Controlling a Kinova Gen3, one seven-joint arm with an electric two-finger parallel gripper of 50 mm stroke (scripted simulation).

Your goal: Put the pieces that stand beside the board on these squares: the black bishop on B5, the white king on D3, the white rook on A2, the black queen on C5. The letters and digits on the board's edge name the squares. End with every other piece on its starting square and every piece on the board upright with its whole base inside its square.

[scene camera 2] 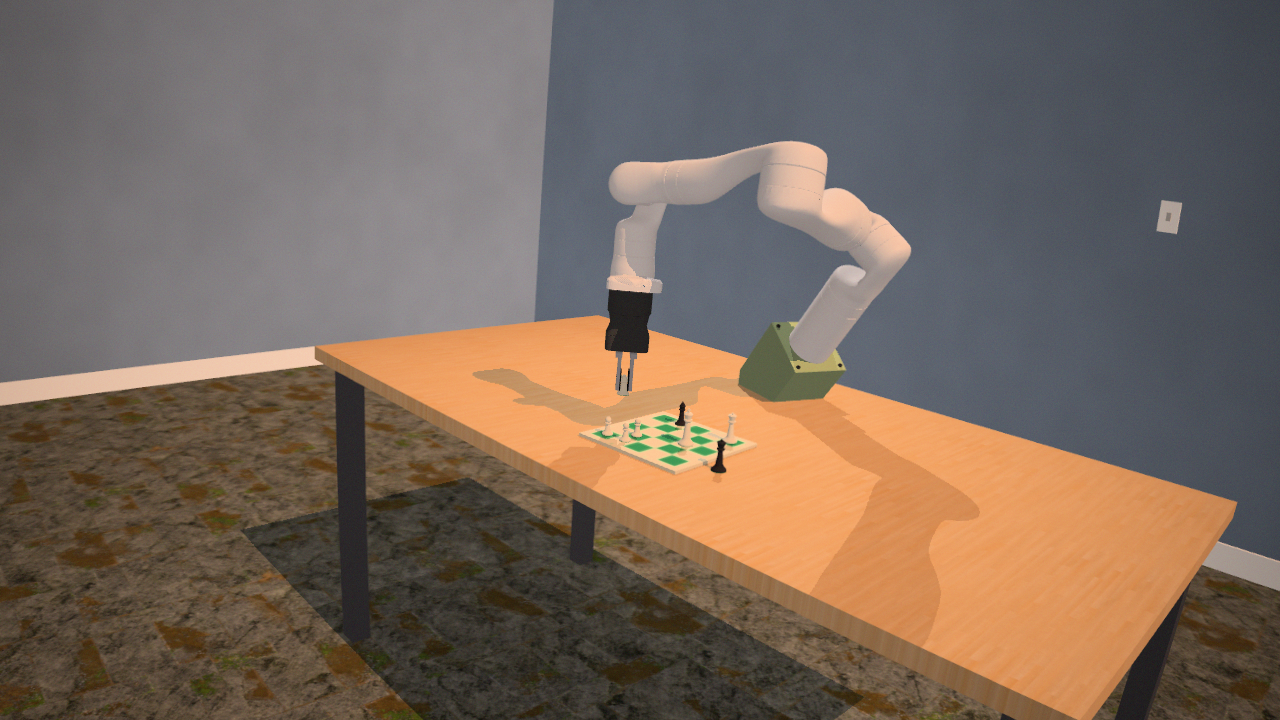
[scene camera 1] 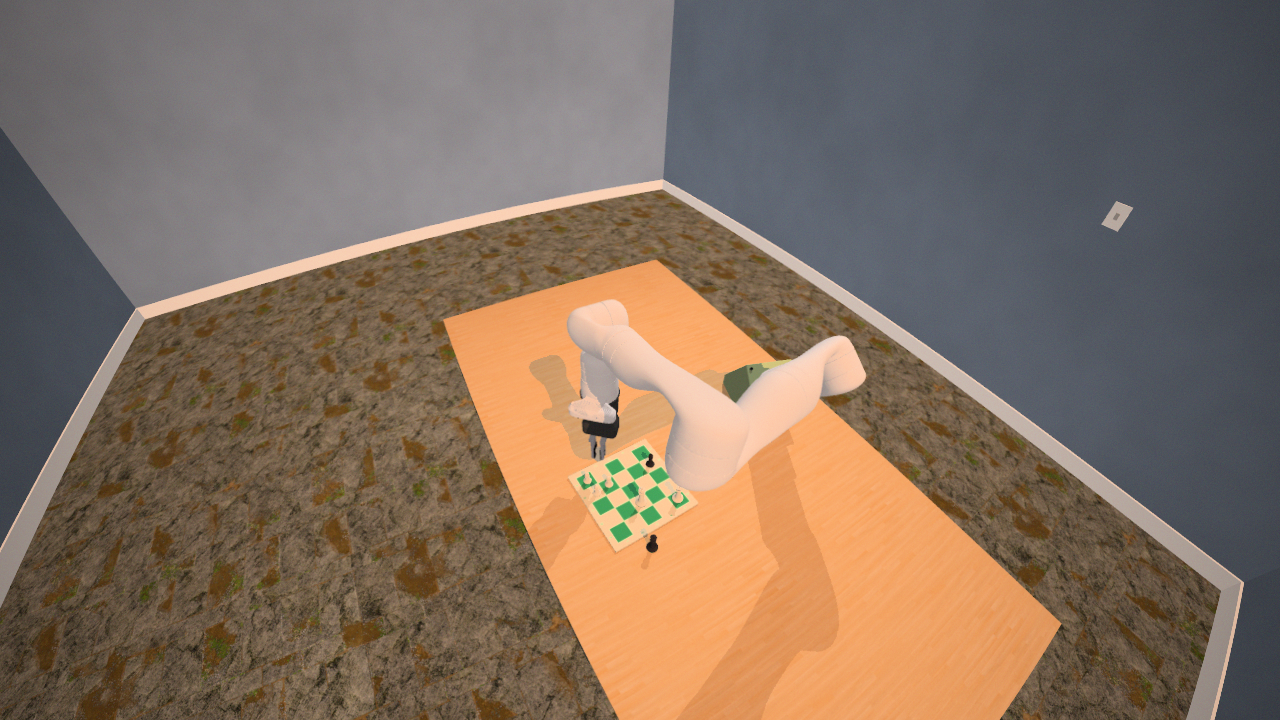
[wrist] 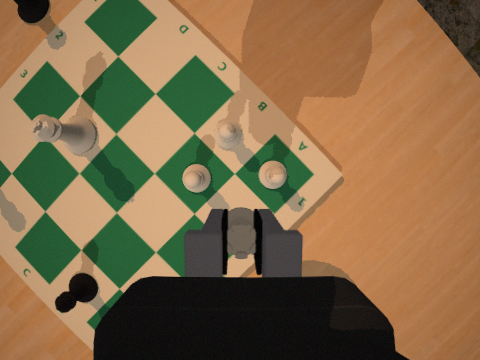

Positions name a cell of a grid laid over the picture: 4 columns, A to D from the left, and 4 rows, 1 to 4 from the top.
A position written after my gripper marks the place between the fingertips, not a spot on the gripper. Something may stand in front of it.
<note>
I see my gripper (scene camera 2: B3), a black bishop (wrist: A4) and a white king (wrist: A2).
My gripper is seen too in scene camera 1 (scene camera 1: B3) and in the wrist view (wrist: C3).
</note>
